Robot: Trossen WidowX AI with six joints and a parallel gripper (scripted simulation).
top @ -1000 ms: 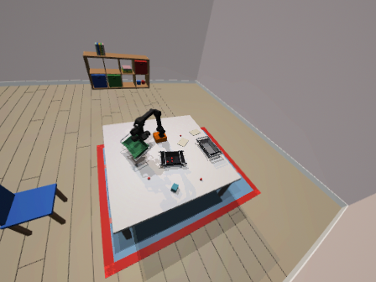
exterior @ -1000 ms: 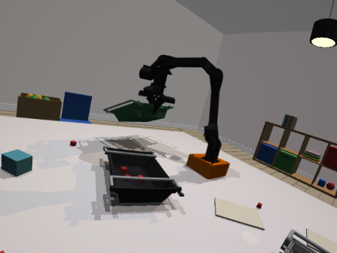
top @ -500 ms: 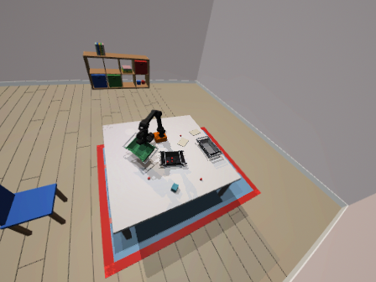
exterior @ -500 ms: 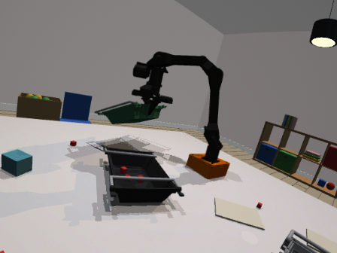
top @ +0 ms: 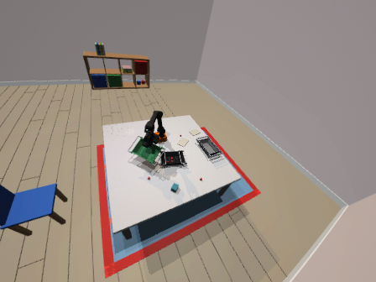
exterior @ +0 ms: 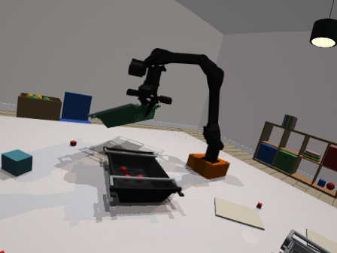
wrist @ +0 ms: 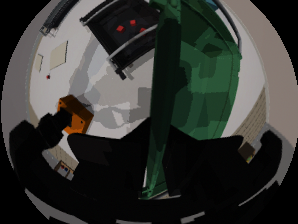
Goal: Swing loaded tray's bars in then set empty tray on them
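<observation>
Right now my gripper tip is 70 mm to the left of the green tray and 40 mm short of it. Round my gripper tip: teal cube (450 mm ahead, 150 mm below, 30 mm to the left).
</observation>
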